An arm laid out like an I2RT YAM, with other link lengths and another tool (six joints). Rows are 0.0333 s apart.
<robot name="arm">
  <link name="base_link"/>
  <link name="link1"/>
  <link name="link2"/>
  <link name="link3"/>
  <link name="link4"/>
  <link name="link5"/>
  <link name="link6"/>
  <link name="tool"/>
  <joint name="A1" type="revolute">
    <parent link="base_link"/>
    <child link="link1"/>
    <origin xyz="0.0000 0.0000 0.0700"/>
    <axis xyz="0 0 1"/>
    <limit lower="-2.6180" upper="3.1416"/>
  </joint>
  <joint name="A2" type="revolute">
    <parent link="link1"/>
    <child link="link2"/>
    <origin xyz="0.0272 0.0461 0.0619"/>
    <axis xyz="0 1 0"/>
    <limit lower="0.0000" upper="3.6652"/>
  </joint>
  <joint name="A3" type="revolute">
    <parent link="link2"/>
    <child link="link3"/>
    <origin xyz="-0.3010 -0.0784 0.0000"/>
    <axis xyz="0 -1 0"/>
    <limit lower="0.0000" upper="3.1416"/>
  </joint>
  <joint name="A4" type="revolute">
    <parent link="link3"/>
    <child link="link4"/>
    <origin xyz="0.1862 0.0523 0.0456"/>
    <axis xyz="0 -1 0"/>
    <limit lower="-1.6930" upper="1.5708"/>
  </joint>
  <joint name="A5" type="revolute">
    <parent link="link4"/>
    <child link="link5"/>
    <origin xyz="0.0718 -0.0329 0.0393"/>
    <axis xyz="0 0 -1"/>
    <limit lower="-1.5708" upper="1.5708"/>
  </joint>
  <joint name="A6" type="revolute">
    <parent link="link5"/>
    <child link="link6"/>
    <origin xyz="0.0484 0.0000 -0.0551"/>
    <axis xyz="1 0 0"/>
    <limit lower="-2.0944" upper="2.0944"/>
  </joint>
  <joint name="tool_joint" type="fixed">
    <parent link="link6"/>
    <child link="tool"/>
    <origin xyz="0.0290 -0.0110 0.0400" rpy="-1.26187 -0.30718 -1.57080"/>
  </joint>
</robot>
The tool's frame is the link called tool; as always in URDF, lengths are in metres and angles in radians.
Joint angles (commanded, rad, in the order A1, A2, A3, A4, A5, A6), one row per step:
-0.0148 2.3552 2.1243 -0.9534 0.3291 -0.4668
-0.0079 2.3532 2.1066 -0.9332 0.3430 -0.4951
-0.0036 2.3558 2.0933 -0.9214 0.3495 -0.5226
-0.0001 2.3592 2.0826 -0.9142 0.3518 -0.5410
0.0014 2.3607 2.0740 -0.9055 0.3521 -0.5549
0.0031 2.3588 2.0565 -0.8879 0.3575 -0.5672
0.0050 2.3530 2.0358 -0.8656 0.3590 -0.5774
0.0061 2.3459 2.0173 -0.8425 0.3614 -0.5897
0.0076 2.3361 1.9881 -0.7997 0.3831 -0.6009
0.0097 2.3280 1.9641 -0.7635 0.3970 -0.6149
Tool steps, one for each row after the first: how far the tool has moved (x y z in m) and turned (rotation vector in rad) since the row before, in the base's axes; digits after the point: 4 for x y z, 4 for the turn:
0.0002 0.0035 -0.0025 -0.0229 0.0051 0.0264
0.0000 0.0027 -0.0043 -0.0157 0.0135 0.0258
-0.0002 0.0023 -0.0042 -0.0086 0.0132 0.0187
0.0000 0.0013 -0.0026 -0.0051 0.0062 0.0135
-0.0004 0.0009 -0.0026 -0.0093 0.0023 0.0104
-0.0005 0.0012 -0.0012 -0.0050 -0.0038 0.0102
-0.0003 0.0008 0.0001 -0.0066 -0.0074 0.0108
0.0003 -0.0005 0.0004 -0.0239 -0.0195 0.0024
0.0003 0.0005 0.0003 -0.0179 -0.0151 0.0080

